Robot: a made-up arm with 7 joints. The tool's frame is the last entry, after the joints.
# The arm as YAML. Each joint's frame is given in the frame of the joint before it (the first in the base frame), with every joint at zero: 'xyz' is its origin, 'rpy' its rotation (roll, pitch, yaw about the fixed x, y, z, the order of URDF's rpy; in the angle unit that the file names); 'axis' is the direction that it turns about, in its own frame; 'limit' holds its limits. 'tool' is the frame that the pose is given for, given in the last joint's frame.
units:
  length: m
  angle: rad
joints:
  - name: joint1
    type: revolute
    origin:
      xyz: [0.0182, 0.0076, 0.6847]
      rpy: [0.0, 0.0, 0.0]
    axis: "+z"
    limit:
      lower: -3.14
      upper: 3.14
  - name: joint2
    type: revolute
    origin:
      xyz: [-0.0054, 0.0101, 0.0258]
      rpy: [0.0, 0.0, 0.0]
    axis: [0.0, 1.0, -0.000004]
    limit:
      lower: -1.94
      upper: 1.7
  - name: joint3
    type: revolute
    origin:
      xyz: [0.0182, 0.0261, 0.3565]
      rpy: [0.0, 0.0, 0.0]
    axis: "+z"
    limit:
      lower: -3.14
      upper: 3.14
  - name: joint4
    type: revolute
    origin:
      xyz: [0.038, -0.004, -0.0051]
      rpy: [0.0, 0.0, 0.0]
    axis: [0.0, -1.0, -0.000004]
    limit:
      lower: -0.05
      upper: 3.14
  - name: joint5
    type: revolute
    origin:
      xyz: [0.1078, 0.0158, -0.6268]
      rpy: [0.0, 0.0, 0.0]
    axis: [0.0, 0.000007, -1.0]
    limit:
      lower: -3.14
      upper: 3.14
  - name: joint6
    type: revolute
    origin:
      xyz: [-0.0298, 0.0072, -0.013]
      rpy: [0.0, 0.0, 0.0]
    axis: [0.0, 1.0, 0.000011]
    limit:
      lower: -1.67
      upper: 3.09
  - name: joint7
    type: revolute
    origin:
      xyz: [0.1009, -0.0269, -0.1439]
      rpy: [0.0, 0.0, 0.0]
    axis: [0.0, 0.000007, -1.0]
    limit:
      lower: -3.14
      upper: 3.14
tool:
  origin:
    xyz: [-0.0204, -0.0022, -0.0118]
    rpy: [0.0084, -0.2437, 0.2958]
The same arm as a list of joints. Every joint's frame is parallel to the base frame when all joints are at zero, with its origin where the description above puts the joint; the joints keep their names.
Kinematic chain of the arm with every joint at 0, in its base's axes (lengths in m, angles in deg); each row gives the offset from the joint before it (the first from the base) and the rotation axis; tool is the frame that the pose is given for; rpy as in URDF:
joint1: xyz 0.0182 0.0076 0.6847 axis +z
joint2: xyz -0.0054 0.0101 0.0258 axis +y
joint3: xyz 0.0182 0.0261 0.3565 axis +z
joint4: xyz 0.0380 -0.0040 -0.0051 axis -y
joint5: xyz 0.1078 0.0158 -0.6268 axis -z
joint6: xyz -0.0298 0.0072 -0.0130 axis +y
joint7: xyz 0.1009 -0.0269 -0.1439 axis -z
tool: xyz -0.0204 -0.0022 -0.0118 rpy 0.48 -13.96 16.95
Joint limits (deg, base to tool): -179.91..179.91 -111.15..97.40 -179.91..179.91 -2.86..179.91 -179.91..179.91 -95.68..177.04 -179.91..179.91

